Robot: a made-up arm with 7 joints. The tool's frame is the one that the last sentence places.
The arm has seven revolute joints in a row. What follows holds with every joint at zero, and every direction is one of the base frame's.
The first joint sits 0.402 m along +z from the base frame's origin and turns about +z.
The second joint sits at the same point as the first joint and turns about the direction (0, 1, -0.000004).
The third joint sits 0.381 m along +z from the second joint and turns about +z.
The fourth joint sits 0.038 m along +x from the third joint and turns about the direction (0, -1, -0.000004).
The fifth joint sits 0.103 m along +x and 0.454 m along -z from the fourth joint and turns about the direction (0, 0.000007, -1).
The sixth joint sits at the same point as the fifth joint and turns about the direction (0, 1, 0.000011).
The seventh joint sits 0.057 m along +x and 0.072 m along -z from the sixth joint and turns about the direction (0, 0.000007, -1).
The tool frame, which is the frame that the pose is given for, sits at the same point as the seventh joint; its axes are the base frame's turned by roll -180, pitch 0 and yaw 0 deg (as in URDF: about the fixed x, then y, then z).
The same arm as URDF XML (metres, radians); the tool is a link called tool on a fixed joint. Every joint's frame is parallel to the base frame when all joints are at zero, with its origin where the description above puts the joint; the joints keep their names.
<robot name="arm">
<joint name="tool_fixed" type="fixed"><parent link="link7"/><child link="tool"/><origin xyz="0.0000 0.0000 0.0000" rpy="3.1416 0.0000 0.0000"/></joint>
<joint name="joint 7" type="continuous"><parent link="link6"/><child link="link7"/><origin xyz="0.0570 0.0000 -0.0720" rpy="0.0000 0.0000 0.0000"/><axis xyz="0 0 -1"/></joint>
<joint name="joint 6" type="continuous"><parent link="link5"/><child link="link6"/><origin xyz="0.0000 0.0000 0.0000" rpy="0.0000 0.0000 0.0000"/><axis xyz="0 1 0"/></joint>
<joint name="joint 5" type="continuous"><parent link="link4"/><child link="link5"/><origin xyz="0.1030 0.0000 -0.4540" rpy="0.0000 0.0000 0.0000"/><axis xyz="0 0 -1"/></joint>
<joint name="joint 4" type="continuous"><parent link="link3"/><child link="link4"/><origin xyz="0.0380 0.0000 0.0000" rpy="0.0000 0.0000 0.0000"/><axis xyz="0 -1 0"/></joint>
<joint name="joint 3" type="continuous"><parent link="link2"/><child link="link3"/><origin xyz="0.0000 0.0000 0.3810" rpy="0.0000 0.0000 0.0000"/><axis xyz="0 0 1"/></joint>
<joint name="joint 2" type="continuous"><parent link="link1"/><child link="link2"/><origin xyz="0.0000 0.0000 0.0000" rpy="0.0000 0.0000 0.0000"/><axis xyz="0 1 0"/></joint>
<joint name="joint 1" type="continuous"><parent link="base_link"/><child link="link1"/><origin xyz="0.0000 0.0000 0.4020" rpy="0.0000 0.0000 0.0000"/><axis xyz="0 0 1"/></joint>
<link name="base_link"/>
<link name="link1"/>
<link name="link2"/>
<link name="link3"/>
<link name="link4"/>
<link name="link5"/>
<link name="link6"/>
<link name="link7"/>
<link name="tool"/>
</robot>

